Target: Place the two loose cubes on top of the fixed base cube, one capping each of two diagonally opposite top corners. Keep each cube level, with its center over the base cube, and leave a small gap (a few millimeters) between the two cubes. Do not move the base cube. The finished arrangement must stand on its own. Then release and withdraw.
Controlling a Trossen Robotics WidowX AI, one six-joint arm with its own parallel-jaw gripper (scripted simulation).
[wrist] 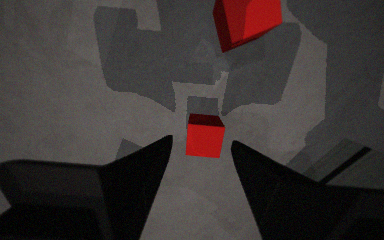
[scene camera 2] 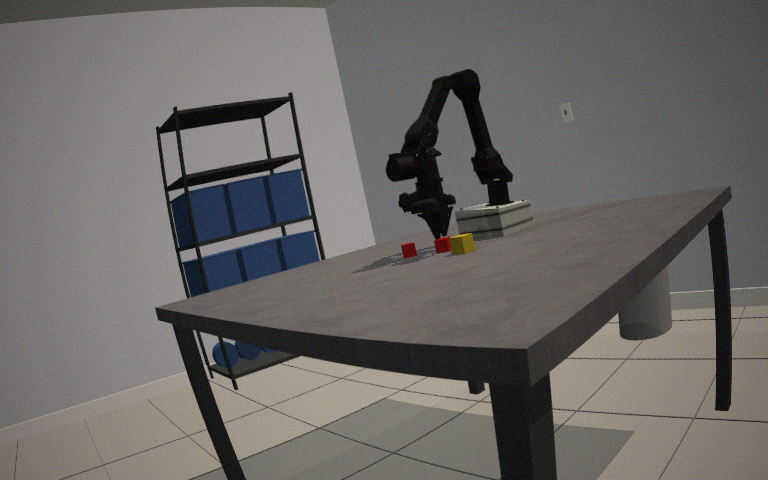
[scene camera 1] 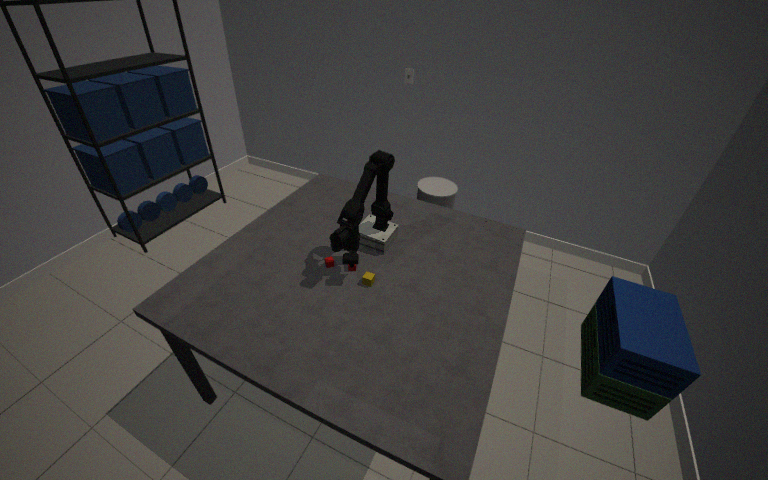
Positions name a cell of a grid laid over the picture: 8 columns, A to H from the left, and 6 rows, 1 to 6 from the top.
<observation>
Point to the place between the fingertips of my gripper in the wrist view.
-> At E4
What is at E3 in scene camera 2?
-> My gripper.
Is my gripper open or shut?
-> Open.
</observation>
